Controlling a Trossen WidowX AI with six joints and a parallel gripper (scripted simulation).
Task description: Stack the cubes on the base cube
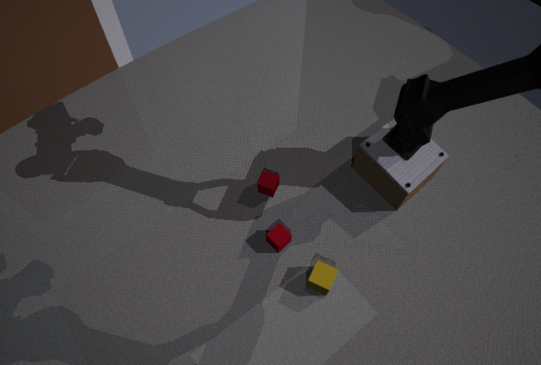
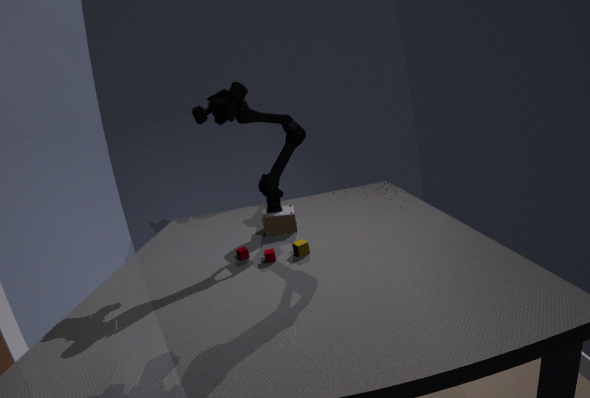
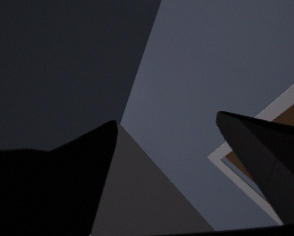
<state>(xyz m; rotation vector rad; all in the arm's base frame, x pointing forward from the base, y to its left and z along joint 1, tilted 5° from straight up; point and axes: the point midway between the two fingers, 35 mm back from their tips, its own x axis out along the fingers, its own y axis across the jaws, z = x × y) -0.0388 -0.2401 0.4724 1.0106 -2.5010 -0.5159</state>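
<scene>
My gripper tip is 560 mm above the yellow base cube, 350 mm short of it and 290 mm to the right of it.
</scene>
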